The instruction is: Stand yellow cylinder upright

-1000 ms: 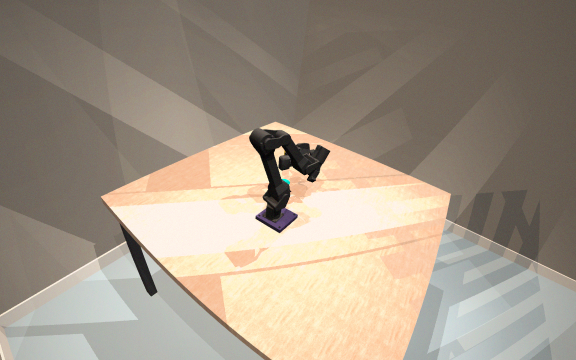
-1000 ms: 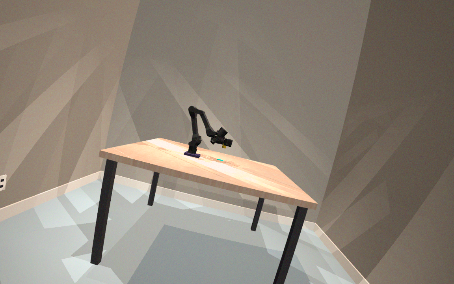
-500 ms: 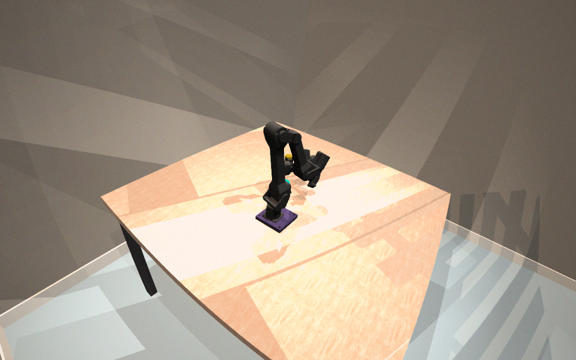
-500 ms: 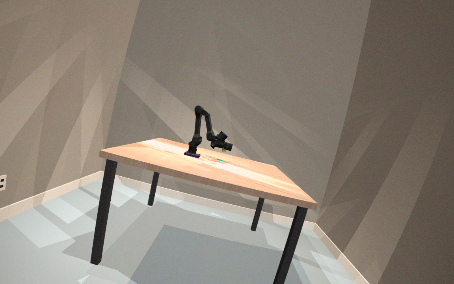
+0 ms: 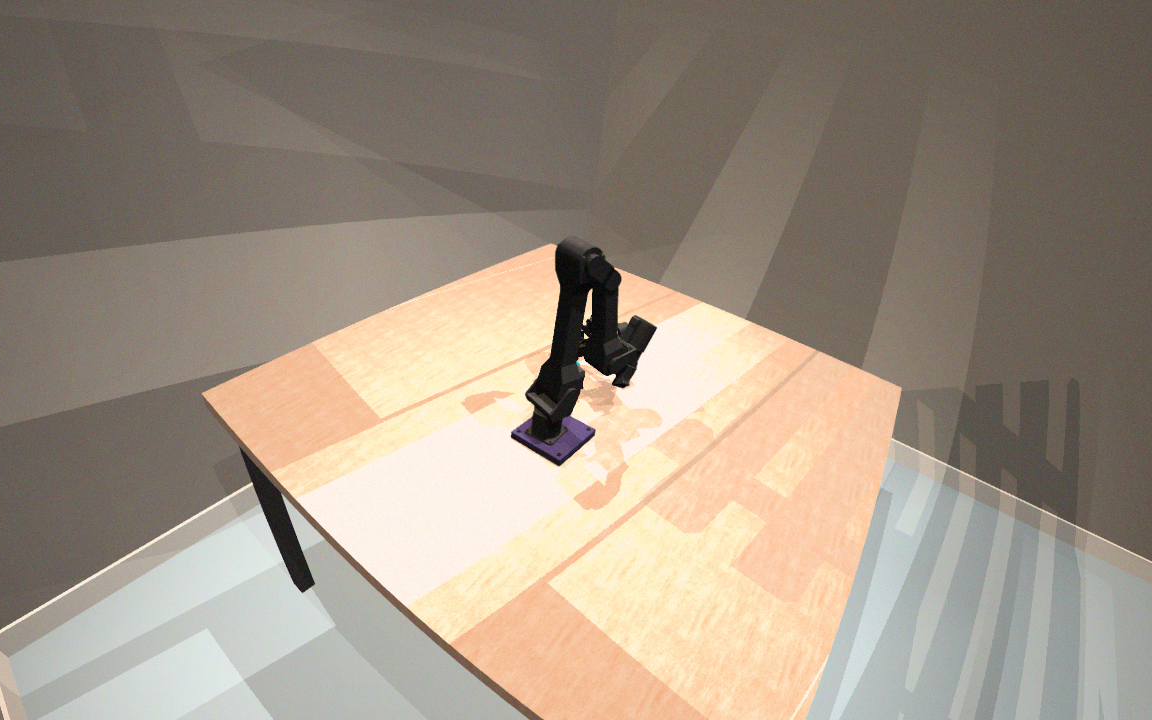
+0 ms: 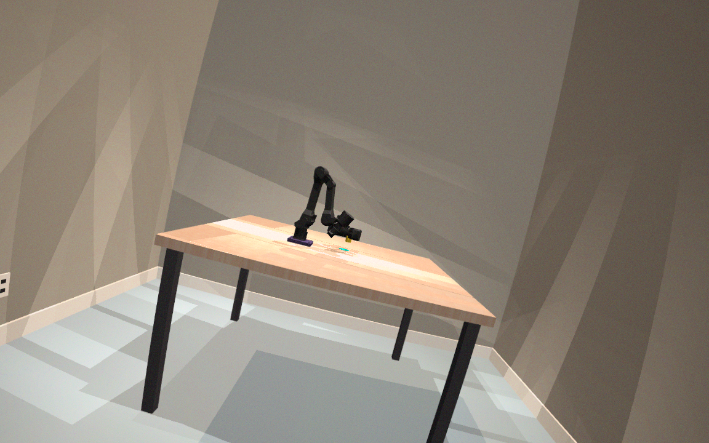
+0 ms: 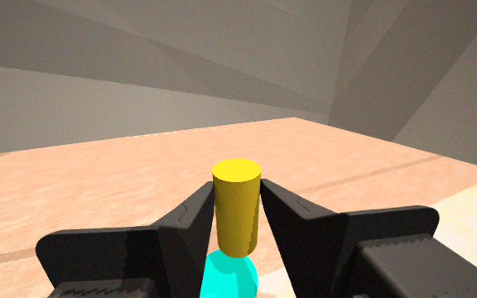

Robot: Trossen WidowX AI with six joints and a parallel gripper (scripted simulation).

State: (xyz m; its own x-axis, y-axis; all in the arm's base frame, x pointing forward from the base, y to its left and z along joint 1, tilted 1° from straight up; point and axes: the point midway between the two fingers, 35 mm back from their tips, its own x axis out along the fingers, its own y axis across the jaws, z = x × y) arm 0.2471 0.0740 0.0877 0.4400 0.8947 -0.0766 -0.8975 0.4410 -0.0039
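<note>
My gripper tip is 10 mm past the cyan circle and 100 mm above it. The rest, counted from my gripper tip: yellow tall cylinder 20 mm below.
</note>
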